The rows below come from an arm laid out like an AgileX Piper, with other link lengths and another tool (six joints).
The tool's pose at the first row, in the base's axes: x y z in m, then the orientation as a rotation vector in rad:
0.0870, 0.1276, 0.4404, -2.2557, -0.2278, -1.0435
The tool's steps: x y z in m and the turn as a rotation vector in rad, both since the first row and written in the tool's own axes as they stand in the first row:
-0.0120, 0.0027, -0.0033, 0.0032, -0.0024, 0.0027
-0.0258, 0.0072, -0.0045, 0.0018, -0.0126, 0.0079
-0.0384, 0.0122, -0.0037, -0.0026, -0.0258, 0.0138
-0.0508, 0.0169, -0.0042, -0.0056, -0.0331, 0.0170
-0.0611, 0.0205, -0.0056, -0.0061, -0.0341, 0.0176
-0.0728, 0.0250, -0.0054, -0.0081, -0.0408, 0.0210
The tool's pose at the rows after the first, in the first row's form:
0.0780, 0.1247, 0.4319, -2.2539, -0.2272, -1.0384
0.0698, 0.1219, 0.4202, -2.2604, -0.2249, -1.0249
0.0638, 0.1197, 0.4082, -2.2710, -0.2216, -1.0086
0.0571, 0.1170, 0.3971, -2.2774, -0.2195, -0.9998
0.0507, 0.1144, 0.3885, -2.2784, -0.2190, -0.9985
0.0448, 0.1122, 0.3777, -2.2835, -0.2170, -0.9899

